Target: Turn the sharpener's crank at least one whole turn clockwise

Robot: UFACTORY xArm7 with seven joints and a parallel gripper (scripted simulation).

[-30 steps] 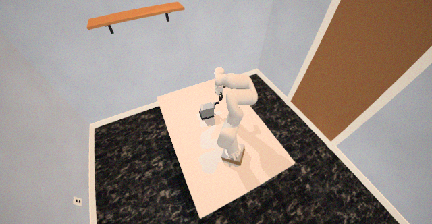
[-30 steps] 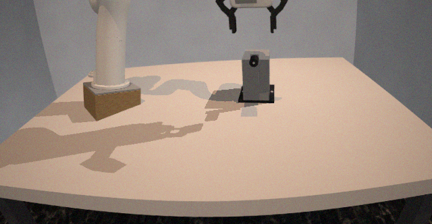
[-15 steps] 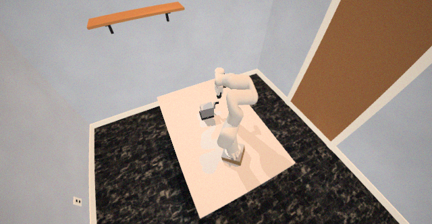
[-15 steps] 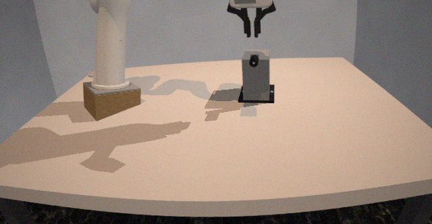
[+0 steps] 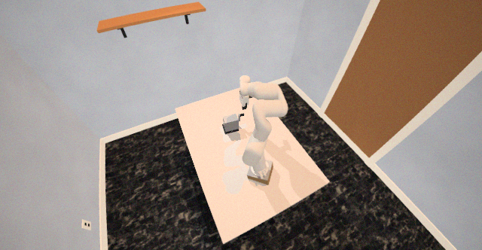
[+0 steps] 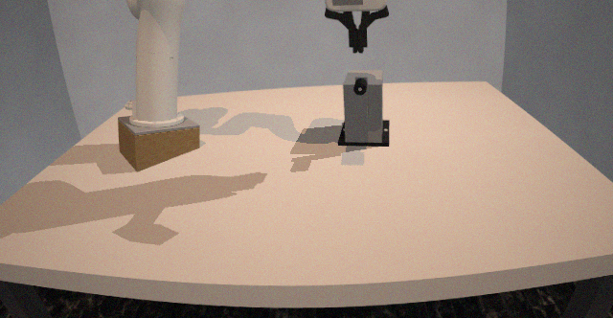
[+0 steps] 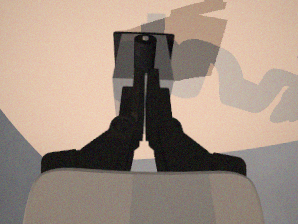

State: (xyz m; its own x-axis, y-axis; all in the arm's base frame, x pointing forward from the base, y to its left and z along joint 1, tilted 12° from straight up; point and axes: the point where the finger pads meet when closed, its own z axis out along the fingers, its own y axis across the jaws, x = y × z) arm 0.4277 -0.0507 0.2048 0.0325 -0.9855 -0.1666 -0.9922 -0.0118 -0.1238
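Right now my hand is 90 mm above the black crank knob and 20 mm to the right of it.
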